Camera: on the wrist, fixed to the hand. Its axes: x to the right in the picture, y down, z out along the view.
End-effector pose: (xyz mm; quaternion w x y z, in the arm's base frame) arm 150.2 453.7 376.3 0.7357 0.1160 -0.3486 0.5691
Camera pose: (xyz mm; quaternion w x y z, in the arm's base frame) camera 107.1 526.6 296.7 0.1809 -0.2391 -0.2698 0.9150
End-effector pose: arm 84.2 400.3 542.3 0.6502 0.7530 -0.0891 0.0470
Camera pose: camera 71.2 471.2 633.5 0.4693 0.4558 -0.5119 0.5568
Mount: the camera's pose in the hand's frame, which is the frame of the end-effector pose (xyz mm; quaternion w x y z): -0.9 81.3 -83.1 0.7201 -0.0315 0.1068 0.6848
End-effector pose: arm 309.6 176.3 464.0 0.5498 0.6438 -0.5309 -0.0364
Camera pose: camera 309.3 246.3 556.9 0.4979 0.0866 -0.7634 0.4024
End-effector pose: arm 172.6 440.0 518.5 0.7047 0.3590 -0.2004 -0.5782
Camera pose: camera 284.9 469.6 523.6 0.9362 0.1608 -0.2967 0.0983
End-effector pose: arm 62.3 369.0 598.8 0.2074 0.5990 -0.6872 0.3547
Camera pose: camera -28.1 433.3 633.8 0.0013 0.0837 0.8942 -0.4398
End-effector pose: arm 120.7 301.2 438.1 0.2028 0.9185 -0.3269 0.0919
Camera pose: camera 65.1 280.4 538.1 0.1470 0.4214 -0.8456 0.2929
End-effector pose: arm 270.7 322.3 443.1 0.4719 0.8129 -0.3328 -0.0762
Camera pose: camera 268.3 355.3 554.5 0.4532 0.3507 -0.7435 0.3446
